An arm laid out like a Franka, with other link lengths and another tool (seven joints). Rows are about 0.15 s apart.
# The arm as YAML. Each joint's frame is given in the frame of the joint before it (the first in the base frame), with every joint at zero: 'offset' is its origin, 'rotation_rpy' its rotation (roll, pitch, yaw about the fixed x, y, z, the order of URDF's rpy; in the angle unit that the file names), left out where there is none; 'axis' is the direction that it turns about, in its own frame. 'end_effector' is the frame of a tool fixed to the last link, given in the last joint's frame.
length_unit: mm
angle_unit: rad
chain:
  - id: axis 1
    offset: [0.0, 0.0, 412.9]
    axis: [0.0, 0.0, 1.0]
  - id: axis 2
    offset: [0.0, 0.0, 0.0]
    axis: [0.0, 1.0, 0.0]
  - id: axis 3
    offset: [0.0, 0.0, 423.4]
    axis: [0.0, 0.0, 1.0]
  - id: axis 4
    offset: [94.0, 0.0, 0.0]
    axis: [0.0, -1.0, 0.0]
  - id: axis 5
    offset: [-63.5, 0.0, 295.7]
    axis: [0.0, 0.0, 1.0]
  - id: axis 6
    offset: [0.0, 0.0, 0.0]
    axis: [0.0, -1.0, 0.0]
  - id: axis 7
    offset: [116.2, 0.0, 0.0]
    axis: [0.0, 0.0, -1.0]
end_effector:
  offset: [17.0, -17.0, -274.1]
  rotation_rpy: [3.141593, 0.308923, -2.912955]
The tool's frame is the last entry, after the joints.
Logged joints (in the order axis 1, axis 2, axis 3, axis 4, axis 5, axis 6, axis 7), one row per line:
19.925, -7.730, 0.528, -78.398, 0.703, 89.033, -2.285
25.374, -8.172, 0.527, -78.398, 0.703, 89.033, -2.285
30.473, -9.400, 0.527, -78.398, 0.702, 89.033, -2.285
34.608, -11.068, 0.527, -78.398, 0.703, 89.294, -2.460
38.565, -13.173, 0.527, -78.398, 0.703, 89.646, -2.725
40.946, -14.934, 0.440, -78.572, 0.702, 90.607, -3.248
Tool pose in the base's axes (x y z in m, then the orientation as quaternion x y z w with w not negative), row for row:
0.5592, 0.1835, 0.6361, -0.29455, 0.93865, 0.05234, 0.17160
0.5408, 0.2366, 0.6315, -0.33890, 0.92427, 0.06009, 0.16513
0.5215, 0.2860, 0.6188, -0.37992, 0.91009, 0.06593, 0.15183
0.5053, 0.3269, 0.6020, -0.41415, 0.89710, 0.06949, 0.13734
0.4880, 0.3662, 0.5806, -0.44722, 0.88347, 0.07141, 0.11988
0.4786, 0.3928, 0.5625, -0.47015, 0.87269, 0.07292, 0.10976
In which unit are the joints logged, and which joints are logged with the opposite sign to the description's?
The joints are logged in degrees. Opposite sign: axis 2, axis 3.
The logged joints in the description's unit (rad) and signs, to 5 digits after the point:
0.34776, 0.13491, -0.00922, -1.36830, 0.01227, 1.55392, -0.03988
0.44286, 0.14263, -0.00920, -1.36830, 0.01227, 1.55392, -0.03988
0.53185, 0.16406, -0.00920, -1.36830, 0.01225, 1.55392, -0.03988
0.60402, 0.19317, -0.00920, -1.36830, 0.01227, 1.55847, -0.04294
0.67309, 0.22991, -0.00920, -1.36830, 0.01227, 1.56462, -0.04756
0.71464, 0.26065, -0.00768, -1.37134, 0.01225, 1.58139, -0.05669

